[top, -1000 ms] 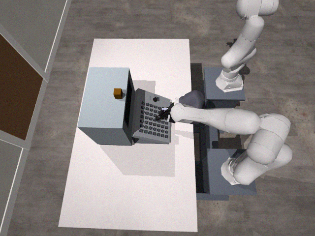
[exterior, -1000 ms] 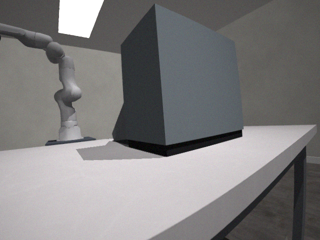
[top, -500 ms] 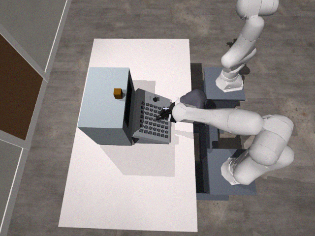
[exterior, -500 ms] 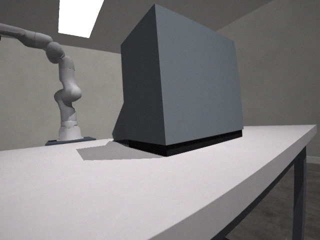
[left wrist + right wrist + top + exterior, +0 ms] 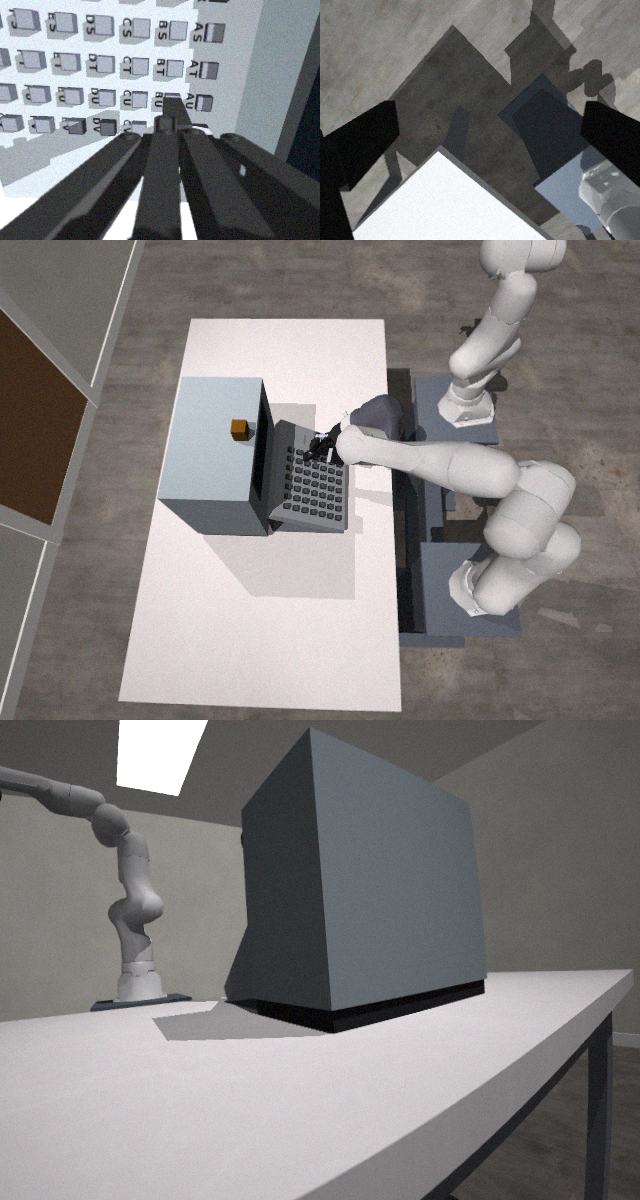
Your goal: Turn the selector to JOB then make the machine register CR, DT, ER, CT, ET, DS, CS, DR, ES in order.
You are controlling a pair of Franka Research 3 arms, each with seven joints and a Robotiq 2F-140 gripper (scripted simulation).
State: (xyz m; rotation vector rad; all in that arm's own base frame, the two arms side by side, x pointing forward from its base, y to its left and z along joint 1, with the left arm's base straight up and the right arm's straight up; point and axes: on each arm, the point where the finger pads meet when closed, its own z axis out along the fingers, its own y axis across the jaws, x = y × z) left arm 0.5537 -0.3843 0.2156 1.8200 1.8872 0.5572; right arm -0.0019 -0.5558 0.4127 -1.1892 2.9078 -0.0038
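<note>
Now: left hand 10 mm short of the sloped key panel, 20 mm to the right of it and 130 mm above it. Round my left hand: black selector: 10 mm behind, 100 mm to the right, 80 mm below.
</note>
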